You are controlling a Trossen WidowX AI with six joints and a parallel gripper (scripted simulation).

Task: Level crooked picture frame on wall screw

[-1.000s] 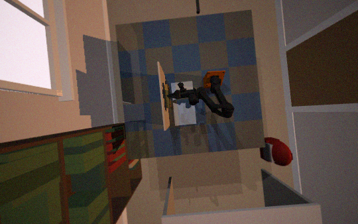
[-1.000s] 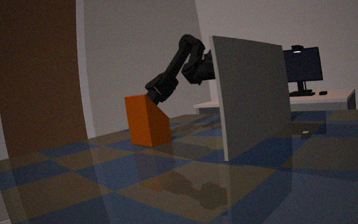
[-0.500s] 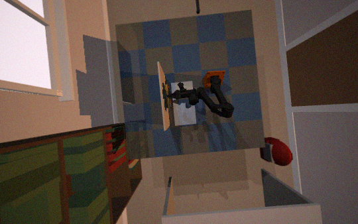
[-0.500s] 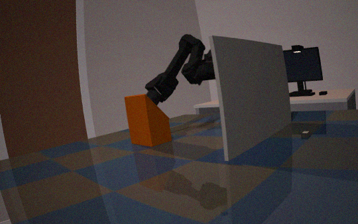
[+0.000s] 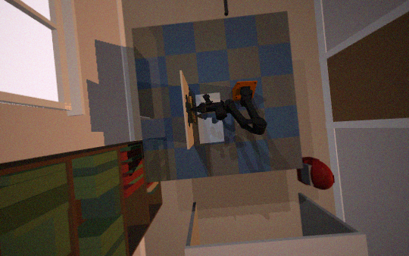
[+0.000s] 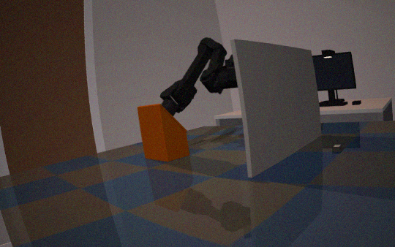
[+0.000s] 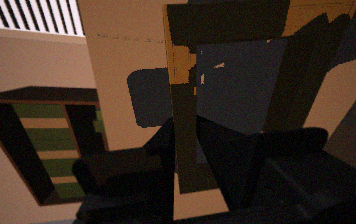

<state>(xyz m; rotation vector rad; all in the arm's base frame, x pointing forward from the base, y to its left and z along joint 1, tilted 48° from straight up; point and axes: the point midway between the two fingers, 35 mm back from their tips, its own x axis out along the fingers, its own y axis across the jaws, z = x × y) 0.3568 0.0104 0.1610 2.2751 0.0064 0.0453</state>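
My gripper tip is 5 cm above the picture frame and 1 cm short of it. Round my gripper tip: wall panel (7 cm below, 2 cm ahead, 1 cm to the left).
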